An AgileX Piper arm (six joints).
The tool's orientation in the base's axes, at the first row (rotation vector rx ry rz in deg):
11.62 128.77 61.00
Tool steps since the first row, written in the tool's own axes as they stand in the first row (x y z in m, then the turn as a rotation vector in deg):
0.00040 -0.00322 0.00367 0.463 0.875 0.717
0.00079 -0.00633 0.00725 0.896 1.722 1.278
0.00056 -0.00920 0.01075 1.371 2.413 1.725
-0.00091 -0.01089 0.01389 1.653 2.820 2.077
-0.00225 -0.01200 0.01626 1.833 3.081 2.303
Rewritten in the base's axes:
0.00231 0.00038 -0.00430 -0.040 1.219 0.088
0.00456 0.00078 -0.00848 -0.147 2.307 0.242
0.00722 0.00104 -0.01214 -0.337 3.235 0.315
0.01048 0.00137 -0.01416 -0.397 3.839 0.315
0.01311 0.00164 -0.01546 -0.434 4.227 0.316

